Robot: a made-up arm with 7 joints. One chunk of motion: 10 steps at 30 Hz.
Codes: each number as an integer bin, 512 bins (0 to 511) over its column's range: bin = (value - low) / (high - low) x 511, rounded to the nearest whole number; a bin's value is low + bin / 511 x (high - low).
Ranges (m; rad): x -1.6..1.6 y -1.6..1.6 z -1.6..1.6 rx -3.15..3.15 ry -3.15..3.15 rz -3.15..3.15
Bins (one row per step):
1: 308 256 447 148 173 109
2: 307 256 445 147 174 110
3: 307 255 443 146 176 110
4: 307 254 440 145 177 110
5: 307 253 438 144 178 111
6: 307 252 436 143 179 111
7: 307 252 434 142 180 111
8: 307 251 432 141 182 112
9: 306 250 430 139 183 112
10: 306 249 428 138 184 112
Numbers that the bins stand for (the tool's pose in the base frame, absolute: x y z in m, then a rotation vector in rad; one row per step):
1: 0.3288 0.0031 1.1992 -1.3253 -1.0171 -1.8062
2: 0.3225 0.0031 1.1867 -1.3377 -1.0048 -1.7938
3: 0.3225 -0.0031 1.1742 -1.3500 -0.9801 -1.7938
4: 0.3225 -0.0094 1.1554 -1.3623 -0.9678 -1.7938
5: 0.3225 -0.0157 1.1429 -1.3747 -0.9555 -1.7815
6: 0.3225 -0.0219 1.1303 -1.3870 -0.9432 -1.7815
7: 0.3225 -0.0219 1.1178 -1.3993 -0.9308 -1.7815
8: 0.3225 -0.0282 1.1053 -1.4116 -0.9062 -1.7692
9: 0.3162 -0.0344 1.0928 -1.4363 -0.8938 -1.7692
10: 0.3162 -0.0407 1.0802 -1.4486 -0.8815 -1.7692

